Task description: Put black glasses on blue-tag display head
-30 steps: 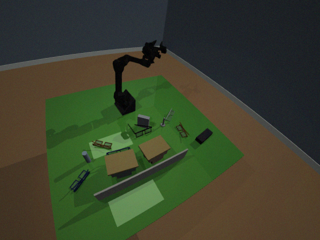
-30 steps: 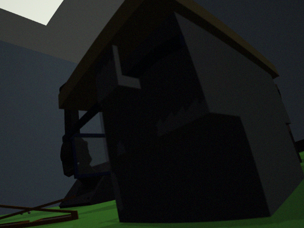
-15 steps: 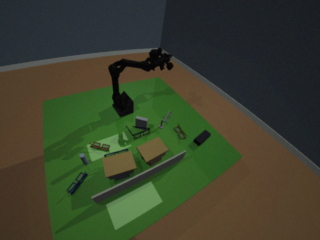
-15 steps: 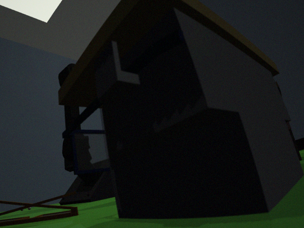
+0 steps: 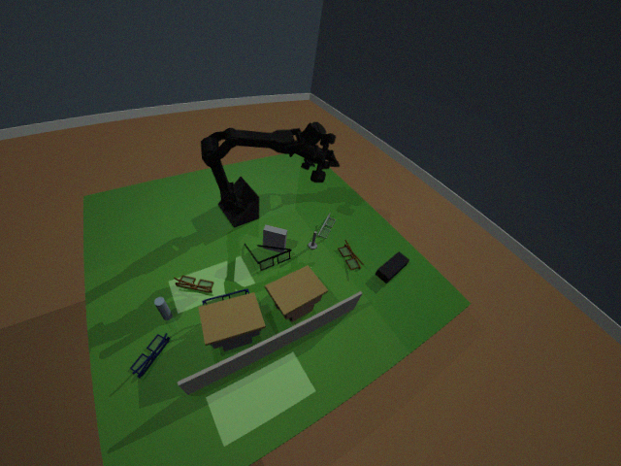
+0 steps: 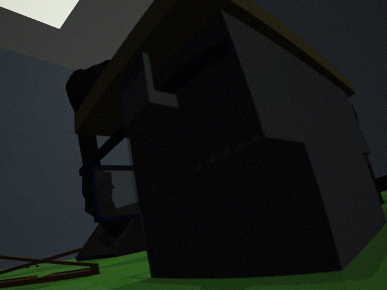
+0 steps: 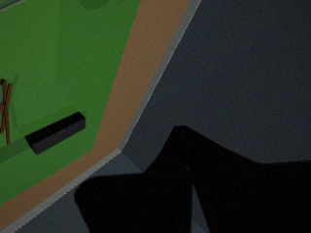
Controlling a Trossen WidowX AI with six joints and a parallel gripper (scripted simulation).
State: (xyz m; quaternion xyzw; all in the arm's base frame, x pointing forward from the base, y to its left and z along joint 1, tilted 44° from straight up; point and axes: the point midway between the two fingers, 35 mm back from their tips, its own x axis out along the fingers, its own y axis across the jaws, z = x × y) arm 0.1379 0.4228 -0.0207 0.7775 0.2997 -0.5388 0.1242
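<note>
Right now my gripper tip is 5 cm short of the grey box, 29 cm to the left of it and 26 cm above it. From my gripper tip the other things lie so: black box 36 cm ahead, 12 cm to the left, 29 cm below; then display head 30 cm ahead, 55 cm to the right, 26 cm below.
</note>
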